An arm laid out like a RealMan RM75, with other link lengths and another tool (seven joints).
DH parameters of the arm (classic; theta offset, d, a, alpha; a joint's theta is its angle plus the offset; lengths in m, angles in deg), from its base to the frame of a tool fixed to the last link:
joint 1: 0 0.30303 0 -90
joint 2: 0 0 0 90
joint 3: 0 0.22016 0 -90
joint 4: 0 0 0 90
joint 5: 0 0.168 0 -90
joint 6: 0 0 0 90
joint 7: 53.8 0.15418 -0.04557 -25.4
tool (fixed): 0 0.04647 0 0
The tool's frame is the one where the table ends.
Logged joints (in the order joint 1, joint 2, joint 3, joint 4, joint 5, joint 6, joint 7), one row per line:
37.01 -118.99 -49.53 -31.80 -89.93 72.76 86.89
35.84 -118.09 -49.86 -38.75 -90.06 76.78 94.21
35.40 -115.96 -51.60 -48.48 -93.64 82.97 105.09
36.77 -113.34 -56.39 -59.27 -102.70 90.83 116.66
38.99 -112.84 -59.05 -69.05 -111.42 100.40 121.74
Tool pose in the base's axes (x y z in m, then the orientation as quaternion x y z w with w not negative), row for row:
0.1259 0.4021 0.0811 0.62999 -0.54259 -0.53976 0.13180
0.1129 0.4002 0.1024 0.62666 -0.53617 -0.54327 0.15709
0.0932 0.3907 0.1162 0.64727 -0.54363 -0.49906 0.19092
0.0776 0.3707 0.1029 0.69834 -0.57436 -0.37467 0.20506
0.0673 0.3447 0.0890 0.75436 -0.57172 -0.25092 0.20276
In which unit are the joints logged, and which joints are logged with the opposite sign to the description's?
The joints are logged in degrees. Opposite sign: joint 2, joint 6.
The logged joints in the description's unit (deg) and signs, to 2 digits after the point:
37.01 118.99 -49.53 -31.80 -89.93 -72.76 86.89
35.84 118.09 -49.86 -38.75 -90.06 -76.78 94.21
35.40 115.96 -51.60 -48.48 -93.64 -82.97 105.09
36.77 113.34 -56.39 -59.27 -102.70 -90.83 116.66
38.99 112.84 -59.05 -69.05 -111.42 -100.40 121.74

